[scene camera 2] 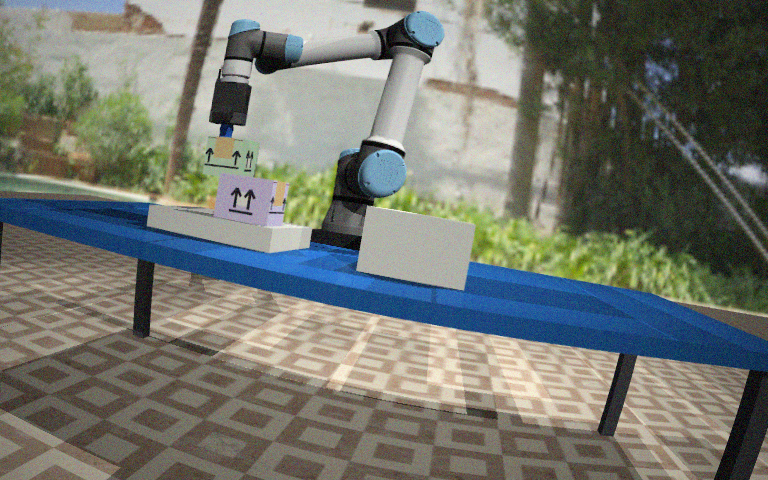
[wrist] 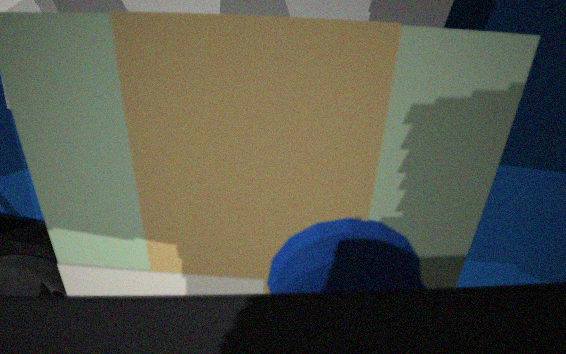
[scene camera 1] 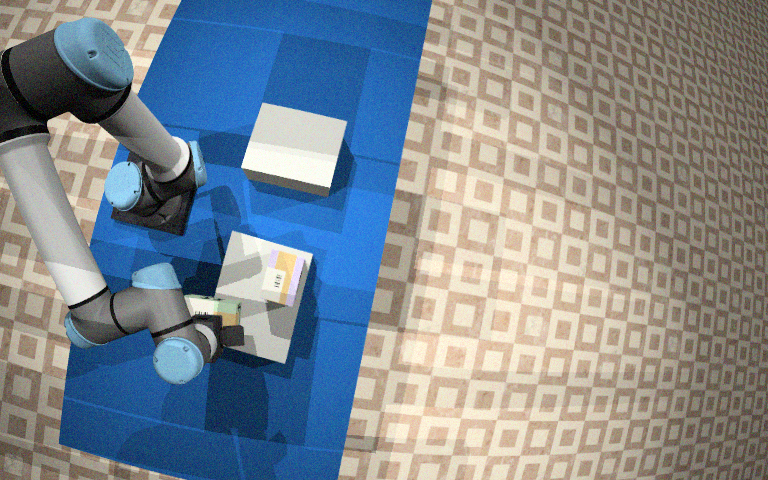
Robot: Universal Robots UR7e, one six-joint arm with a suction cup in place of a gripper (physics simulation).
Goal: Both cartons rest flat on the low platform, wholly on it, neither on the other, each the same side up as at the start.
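Seen in the pictures: hand, tool point: [scene camera 2: 224, 142] [wrist: 337, 247]; arm's base, link origin: [scene camera 2: 348, 233] [scene camera 1: 158, 201].
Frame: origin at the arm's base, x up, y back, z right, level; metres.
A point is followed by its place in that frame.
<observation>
The lilac carton [scene camera 1: 297, 283] {x 0.108, y -0.466, z 0.157 m} [scene camera 2: 243, 198] {x 0.063, y -0.467, z 0.152 m} rests flat on the low pale platform [scene camera 1: 280, 339] {x 0.015, y -0.438, z 0.322 m} [scene camera 2: 198, 227] {x -0.011, y -0.474, z 0.244 m}, near its right side in scene camera 1; its arrows point up. My suction gripper [scene camera 2: 226, 130] [wrist: 347, 255] is shut on the green carton [scene camera 1: 226, 308] {x 0.195, y -0.313, z 0.242 m} [scene camera 2: 246, 155] {x 0.159, y -0.298, z 0.227 m} [wrist: 75, 125] {x 0.195, y -0.317, z 0.242 m}, with the cup on its taped top. In scene camera 2 the green carton hangs above the platform, partly behind the lilac carton, upright with arrows up. In scene camera 1 my wrist hides part of it, and I cannot tell whether it is wholly over the platform.
A taller pale box [scene camera 1: 294, 144] {x 0.088, y -0.387, z -0.207 m} [scene camera 2: 416, 249] {x 0.026, y -0.511, z -0.206 m} stands on the blue table [scene camera 1: 373, 226] {x -0.032, y -0.654, z -0.043 m} [scene camera 2: 538, 316] {x -0.032, y -0.677, z -0.418 m}, beyond the platform in scene camera 1. The arm's dark base [scene camera 1: 150, 217] {x 0.071, y -0.019, z 0.057 m} is on the table to the left of both.
</observation>
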